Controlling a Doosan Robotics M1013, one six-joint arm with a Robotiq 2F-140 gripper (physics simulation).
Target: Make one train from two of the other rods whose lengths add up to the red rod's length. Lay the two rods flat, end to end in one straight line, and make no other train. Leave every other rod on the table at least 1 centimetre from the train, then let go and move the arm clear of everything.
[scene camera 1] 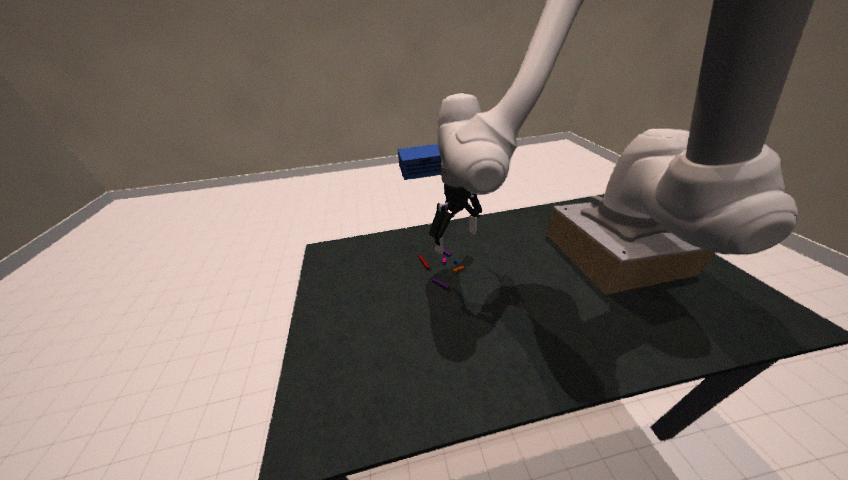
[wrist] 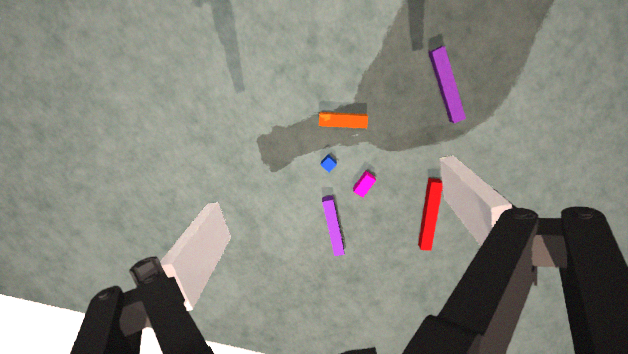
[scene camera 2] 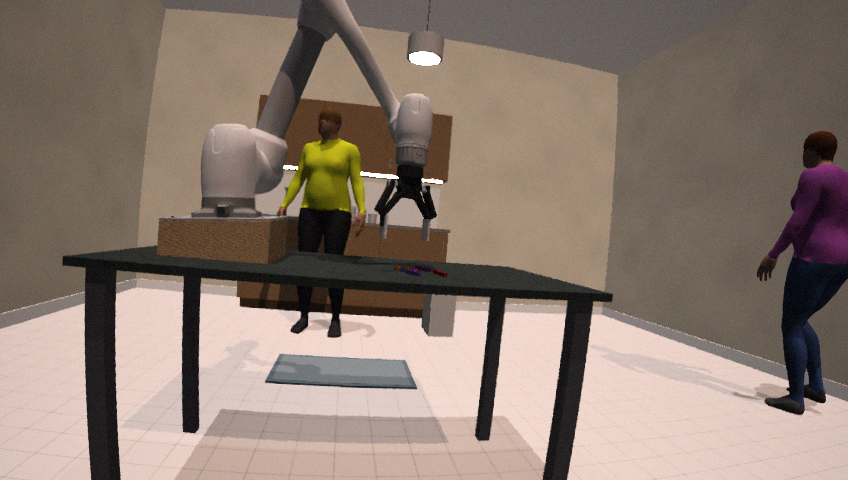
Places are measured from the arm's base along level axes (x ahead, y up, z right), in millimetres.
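Where they show: gripper, fingertip midpoint: [scene camera 1: 456,242] [wrist: 328,200] [scene camera 2: 404,239]; arm's base, origin of the base link: [scene camera 1: 623,221] [scene camera 2: 228,216].
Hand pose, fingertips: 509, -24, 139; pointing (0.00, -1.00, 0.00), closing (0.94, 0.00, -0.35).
Things, the pixels of their top centre, and the offset from my fingertips, as dx, dy, dz.
- red rod, middle of its top: [wrist: 431,217] [scene camera 2: 440,271] [scene camera 1: 423,261] +101, -82, +42
- orange rod, middle of its top: [wrist: 343,121] [scene camera 1: 458,268] +7, -82, -35
- small blue block, middle of its top: [wrist: 328,165] [scene camera 1: 455,260] +0, -82, +5
- short magenta rod, middle of its top: [wrist: 364,186] [scene camera 1: 444,260] +35, -82, +20
My gripper [scene camera 1: 456,239] [scene camera 2: 404,230] [wrist: 328,200] is open and empty, above the table and the rods. The red rod [scene camera 1: 424,262] [scene camera 2: 439,273] [wrist: 430,214] lies flat, beside the right finger in the wrist view. One purple rod [scene camera 1: 446,253] [wrist: 333,226] lies between the fingers in that view; the other purple rod [scene camera 1: 440,284] [wrist: 447,84] lies at its upper right. The orange rod [scene camera 1: 458,269] [wrist: 343,120], the small blue block [scene camera 1: 455,261] [wrist: 328,163] and the short magenta rod [scene camera 1: 443,260] [wrist: 364,183] lie apart from each other. No two rods touch.
The dark table [scene camera 1: 357,380] [scene camera 2: 333,280] carries the arm's wooden base block [scene camera 1: 648,276] [scene camera 2: 217,239]. A blue stack [scene camera 1: 419,161] stands beyond the table. A person in yellow [scene camera 2: 326,178] stands behind the table, and a person in purple [scene camera 2: 821,208] stands at the right.
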